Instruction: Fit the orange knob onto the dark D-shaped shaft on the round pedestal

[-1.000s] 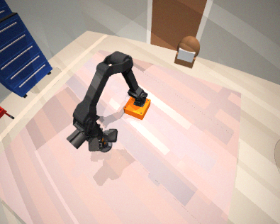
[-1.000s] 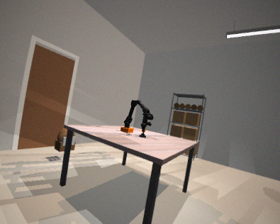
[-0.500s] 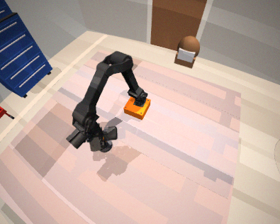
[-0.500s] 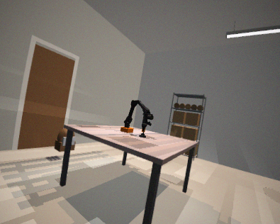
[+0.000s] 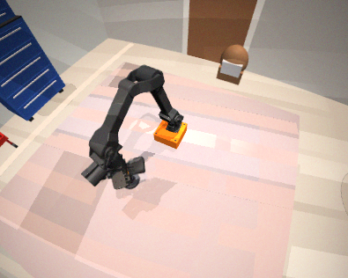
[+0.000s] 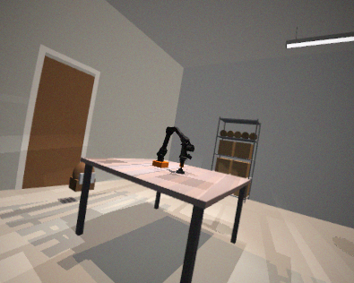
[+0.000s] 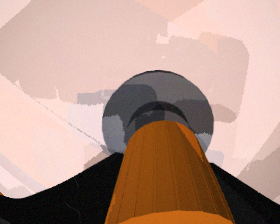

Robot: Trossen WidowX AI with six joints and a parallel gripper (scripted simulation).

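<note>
Right now the orange knob is 20 mm above my gripper tip. The rest, counted from my gripper tip: round pedestal (40 mm below).
</note>
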